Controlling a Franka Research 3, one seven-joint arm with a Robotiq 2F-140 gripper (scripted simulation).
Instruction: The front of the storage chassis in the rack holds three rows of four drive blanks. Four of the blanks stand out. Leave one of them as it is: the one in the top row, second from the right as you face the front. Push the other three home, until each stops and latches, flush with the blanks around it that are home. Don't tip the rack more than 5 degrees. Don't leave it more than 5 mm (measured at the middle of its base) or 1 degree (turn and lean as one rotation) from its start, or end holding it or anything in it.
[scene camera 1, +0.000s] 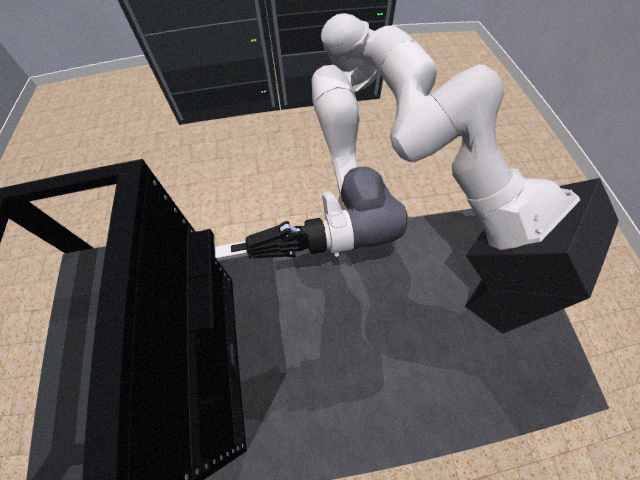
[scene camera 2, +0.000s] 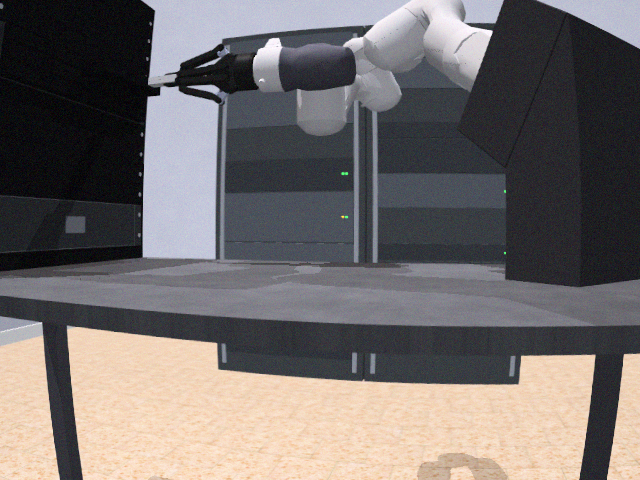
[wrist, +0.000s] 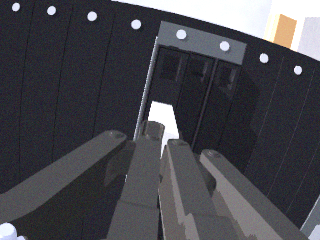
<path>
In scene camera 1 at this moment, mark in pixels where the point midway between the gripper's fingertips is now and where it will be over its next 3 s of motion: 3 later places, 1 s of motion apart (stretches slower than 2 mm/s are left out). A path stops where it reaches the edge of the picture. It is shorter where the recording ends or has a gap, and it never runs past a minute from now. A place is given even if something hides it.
The gripper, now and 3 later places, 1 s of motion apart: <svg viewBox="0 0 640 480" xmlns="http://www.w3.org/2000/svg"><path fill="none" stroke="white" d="M216 253L214 252L207 253L202 255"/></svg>
</path>
